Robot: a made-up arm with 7 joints. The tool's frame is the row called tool. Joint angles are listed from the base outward. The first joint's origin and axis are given. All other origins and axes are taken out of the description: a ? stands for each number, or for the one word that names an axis. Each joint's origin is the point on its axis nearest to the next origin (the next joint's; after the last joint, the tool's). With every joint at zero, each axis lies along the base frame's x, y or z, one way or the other. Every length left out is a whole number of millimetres.
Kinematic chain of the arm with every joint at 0, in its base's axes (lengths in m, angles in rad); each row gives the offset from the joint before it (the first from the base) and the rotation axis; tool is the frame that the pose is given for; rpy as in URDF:
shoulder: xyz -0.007 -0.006 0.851 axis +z
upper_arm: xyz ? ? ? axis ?
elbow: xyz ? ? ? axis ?
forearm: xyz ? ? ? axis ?
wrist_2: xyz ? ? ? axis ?
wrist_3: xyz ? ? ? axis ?
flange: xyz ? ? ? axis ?
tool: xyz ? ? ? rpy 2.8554 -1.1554 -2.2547
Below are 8 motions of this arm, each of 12 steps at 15 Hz.
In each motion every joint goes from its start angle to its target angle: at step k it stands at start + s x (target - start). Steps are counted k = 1, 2, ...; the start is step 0. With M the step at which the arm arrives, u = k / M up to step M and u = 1 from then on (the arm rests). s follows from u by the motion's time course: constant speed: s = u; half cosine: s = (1 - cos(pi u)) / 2; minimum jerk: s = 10 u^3 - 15 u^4 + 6 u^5.
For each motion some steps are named. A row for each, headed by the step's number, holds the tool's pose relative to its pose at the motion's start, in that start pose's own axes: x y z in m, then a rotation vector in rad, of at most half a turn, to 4 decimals.
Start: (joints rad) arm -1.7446 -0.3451 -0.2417 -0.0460 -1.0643 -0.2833 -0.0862
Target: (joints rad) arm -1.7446 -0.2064 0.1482 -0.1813 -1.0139 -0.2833 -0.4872
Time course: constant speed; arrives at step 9
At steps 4, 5, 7, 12:
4: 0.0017 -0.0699 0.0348 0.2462 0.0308 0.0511
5: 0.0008 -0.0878 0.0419 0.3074 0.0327 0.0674
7: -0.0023 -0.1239 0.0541 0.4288 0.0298 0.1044
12: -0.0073 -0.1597 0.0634 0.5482 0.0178 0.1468

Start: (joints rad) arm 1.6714 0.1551 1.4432 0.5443 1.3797 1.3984 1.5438
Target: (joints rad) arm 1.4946 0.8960 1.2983 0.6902 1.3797 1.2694 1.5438
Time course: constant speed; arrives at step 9
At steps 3, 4, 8, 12:
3: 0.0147 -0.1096 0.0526 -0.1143 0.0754 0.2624
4: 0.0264 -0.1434 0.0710 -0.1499 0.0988 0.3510
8: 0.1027 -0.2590 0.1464 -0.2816 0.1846 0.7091
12: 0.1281 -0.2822 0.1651 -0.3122 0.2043 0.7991

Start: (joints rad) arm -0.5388 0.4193 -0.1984 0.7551 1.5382 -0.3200 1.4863
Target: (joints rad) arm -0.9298 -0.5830 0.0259 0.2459 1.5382 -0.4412 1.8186
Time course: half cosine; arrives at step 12
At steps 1, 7, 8, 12:
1: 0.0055 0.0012 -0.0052 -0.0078 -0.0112 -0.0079
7: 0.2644 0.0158 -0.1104 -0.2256 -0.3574 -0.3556
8: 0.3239 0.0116 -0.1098 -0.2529 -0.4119 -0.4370
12: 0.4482 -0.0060 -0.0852 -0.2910 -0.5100 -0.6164

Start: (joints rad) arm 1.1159 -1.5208 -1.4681 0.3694 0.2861 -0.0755 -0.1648
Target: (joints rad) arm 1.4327 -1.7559 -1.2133 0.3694 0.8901 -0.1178 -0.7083
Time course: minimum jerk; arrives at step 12
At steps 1, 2, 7, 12:
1: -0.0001 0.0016 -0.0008 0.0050 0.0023 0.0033
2: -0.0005 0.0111 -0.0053 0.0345 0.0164 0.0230
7: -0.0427 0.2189 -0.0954 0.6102 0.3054 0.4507
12: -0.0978 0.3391 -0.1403 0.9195 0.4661 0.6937

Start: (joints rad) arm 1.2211 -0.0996 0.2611 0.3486 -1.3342 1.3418 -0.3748
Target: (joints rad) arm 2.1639 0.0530 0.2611 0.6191 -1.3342 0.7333 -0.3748
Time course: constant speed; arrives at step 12
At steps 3, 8, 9, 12:
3: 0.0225 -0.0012 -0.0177 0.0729 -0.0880 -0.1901
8: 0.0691 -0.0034 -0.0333 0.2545 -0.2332 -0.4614
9: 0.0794 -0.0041 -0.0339 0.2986 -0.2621 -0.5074
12: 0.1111 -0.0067 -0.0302 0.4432 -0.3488 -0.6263

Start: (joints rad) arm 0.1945 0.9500 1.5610 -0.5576 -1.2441 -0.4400 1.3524
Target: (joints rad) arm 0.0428 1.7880 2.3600 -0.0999 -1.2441 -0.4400 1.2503
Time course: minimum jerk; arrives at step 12
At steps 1, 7, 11, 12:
1: -0.0021 0.0007 0.0011 0.0018 0.0061 0.0023
7: -0.2938 0.0101 0.2893 0.2951 0.7659 0.4467
11: -0.3964 -0.0969 0.5328 0.4887 1.1389 0.7806
12: -0.3973 -0.0992 0.5366 0.4917 1.1442 0.7860

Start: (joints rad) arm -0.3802 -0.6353 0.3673 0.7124 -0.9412 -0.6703 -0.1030
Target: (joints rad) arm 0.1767 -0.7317 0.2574 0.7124 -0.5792 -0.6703 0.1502
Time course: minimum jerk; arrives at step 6
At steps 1, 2, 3, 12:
1: 0.0002 0.0131 -0.0028 0.0076 0.0009 0.0129
2: -0.0029 0.0780 -0.0162 0.0436 0.0077 0.0753
3: -0.0227 0.1866 -0.0376 0.0977 0.0271 0.1765
12: -0.0999 0.3666 -0.0720 0.1702 0.0805 0.3434

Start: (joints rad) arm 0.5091 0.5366 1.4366 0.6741 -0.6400 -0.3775 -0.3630
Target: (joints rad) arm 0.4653 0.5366 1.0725 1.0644 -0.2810 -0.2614 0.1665
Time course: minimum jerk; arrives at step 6
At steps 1, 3, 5, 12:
1: 0.0010 -0.0044 -0.0082 -0.0031 0.0004 -0.0210
3: -0.0050 -0.0773 -0.1117 -0.0521 -0.0011 -0.3218
5: -0.0492 -0.1686 -0.2006 -0.1238 -0.0172 -0.6680
12: -0.0542 -0.1759 -0.2065 -0.1305 -0.0191 -0.6962

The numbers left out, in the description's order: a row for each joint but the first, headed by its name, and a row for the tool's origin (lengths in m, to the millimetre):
upper_arm: xyz 0.021 -0.057 0, axis -y
elbow: xyz 0.007 0 0.25, axis +z
forearm: xyz -0.009 0.032 0, axis +y
wrist_2: xyz -0.028 0 0.461, axis +z
wrist_3: xyz 0.017 -0.116 0, axis -y
flange: xyz 0.003 0 0.1, axis +x
tool: xyz 0 -0.016 0.001

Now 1 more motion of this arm.
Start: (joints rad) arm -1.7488 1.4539 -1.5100 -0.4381 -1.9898 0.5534 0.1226
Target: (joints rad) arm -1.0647 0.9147 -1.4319 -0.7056 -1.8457 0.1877 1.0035
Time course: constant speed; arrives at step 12
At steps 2, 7, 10, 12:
2: 0.0145 0.0580 0.0223 0.0549 -0.0797 -0.1556
7: 0.0274 0.1808 0.0849 0.1882 -0.1556 -0.5907
10: 0.0226 0.2395 0.1223 0.2397 -0.1074 -0.8647
12: 0.0154 0.2733 0.1455 0.2518 -0.0355 -1.0423

